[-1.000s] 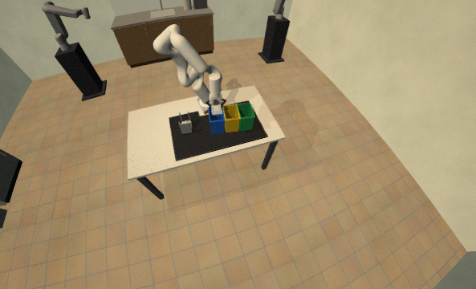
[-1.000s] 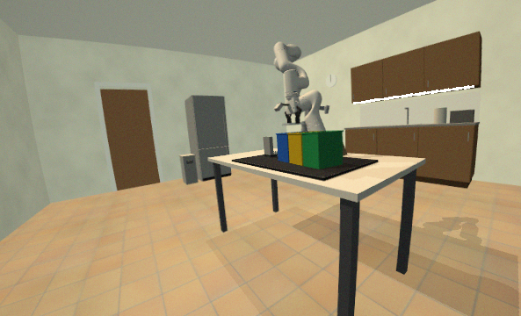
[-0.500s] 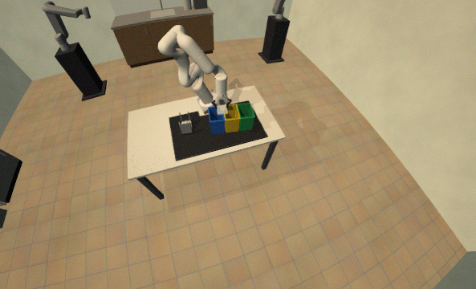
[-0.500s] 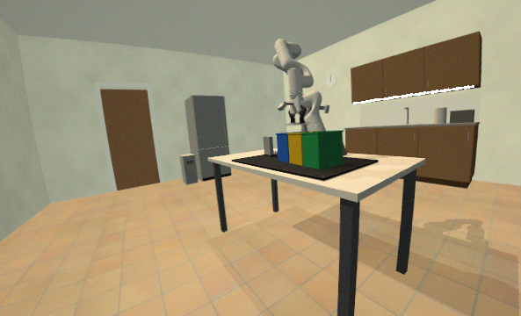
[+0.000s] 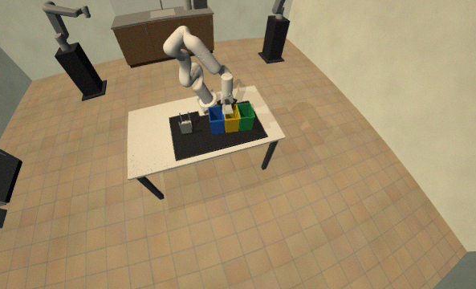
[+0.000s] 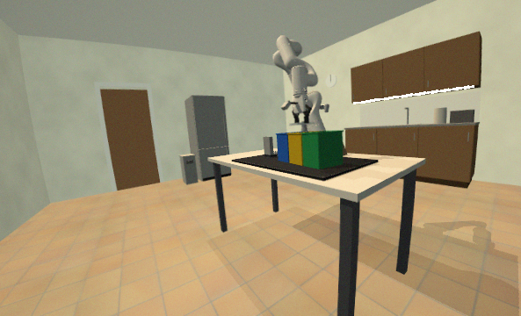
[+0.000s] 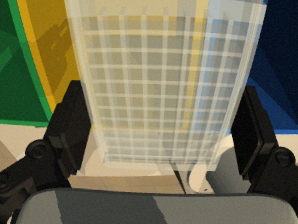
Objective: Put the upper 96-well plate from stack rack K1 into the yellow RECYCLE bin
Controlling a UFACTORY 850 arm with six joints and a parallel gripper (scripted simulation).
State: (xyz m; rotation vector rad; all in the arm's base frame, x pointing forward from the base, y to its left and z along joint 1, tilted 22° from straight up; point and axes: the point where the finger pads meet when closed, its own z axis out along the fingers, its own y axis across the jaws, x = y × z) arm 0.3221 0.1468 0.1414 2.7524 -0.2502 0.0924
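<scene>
Now: the yellow bin 10 mm ahead of my hand, 40 mm to the left of it and 150 mm below it. Also, from my hand: green bin: 30 mm ahead, 160 mm to the left, 150 mm below; 96-well plate: 10 mm below; blue bin: 20 mm behind, 90 mm to the right, 150 mm below.
</scene>
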